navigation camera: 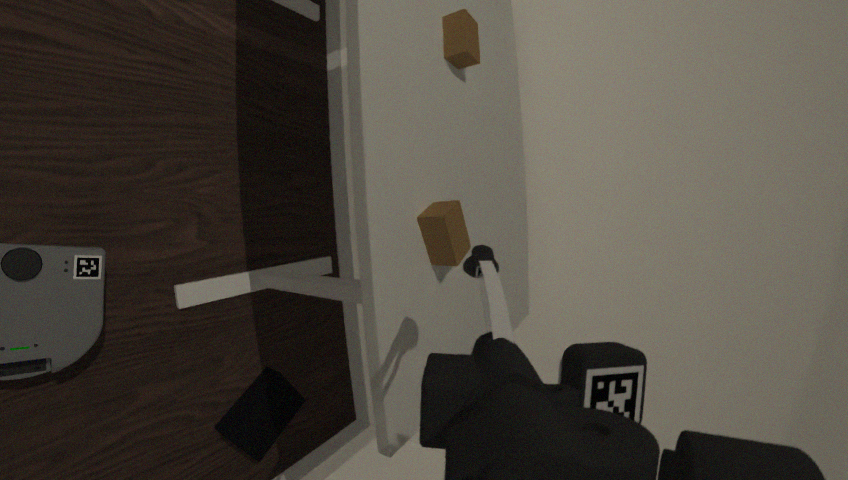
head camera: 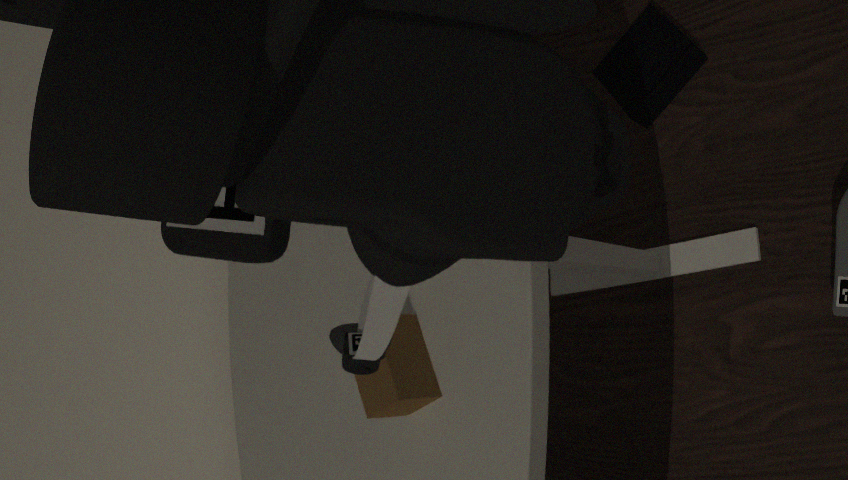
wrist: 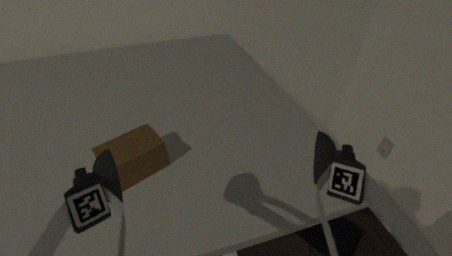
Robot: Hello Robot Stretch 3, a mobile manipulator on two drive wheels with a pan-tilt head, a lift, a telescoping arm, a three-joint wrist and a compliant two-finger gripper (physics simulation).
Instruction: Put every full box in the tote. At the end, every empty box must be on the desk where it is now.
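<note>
A brown box [head camera: 418, 359] [navigation camera: 445, 237] [wrist: 134, 145] is on the white desk [head camera: 482, 380] [navigation camera: 398, 148] [wrist: 200, 80]. A second brown box [navigation camera: 461, 36] is farther along the desk in the navigation view. Whether either box is full or empty cannot be seen. My gripper [wrist: 217, 159] is open, with its fingers wide apart over the desk. In the wrist view its left fingertip overlaps the nearer box, and no box is between the fingers. In the head view one fingertip overlaps that box and the wrist hides the other. I cannot make out a tote for certain.
A black square object [head camera: 650, 65] [navigation camera: 260, 413] is on the dark wood floor beside the desk. A white desk leg [head camera: 714, 252] [navigation camera: 213, 289] slants out below the edge. A grey robot vacuum [navigation camera: 56, 303] is on the floor. A wall outlet [wrist: 385, 148] is at the right.
</note>
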